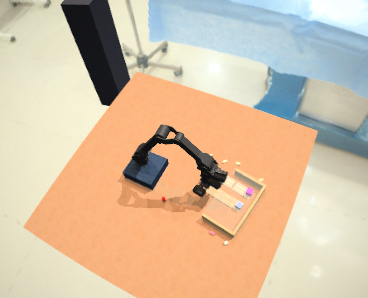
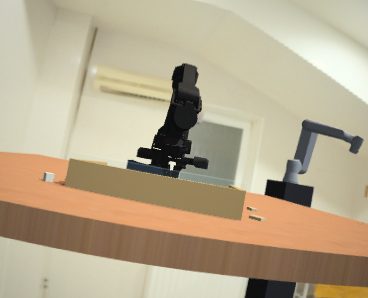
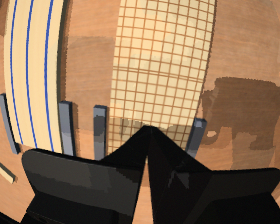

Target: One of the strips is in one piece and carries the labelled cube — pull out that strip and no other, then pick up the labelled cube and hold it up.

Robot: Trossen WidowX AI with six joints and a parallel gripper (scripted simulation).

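My gripper tip is now 19 cm short of the labelled cube, 7 cm to the left of it and 1 cm below it. From my gripper tip the other things lie so: white bit 28 cm to the right, 17 cm ahead; red bit 21 cm behind, 13 cm to the right, 1 cm above; pink bit 24 cm to the right, 9 cm ahead.
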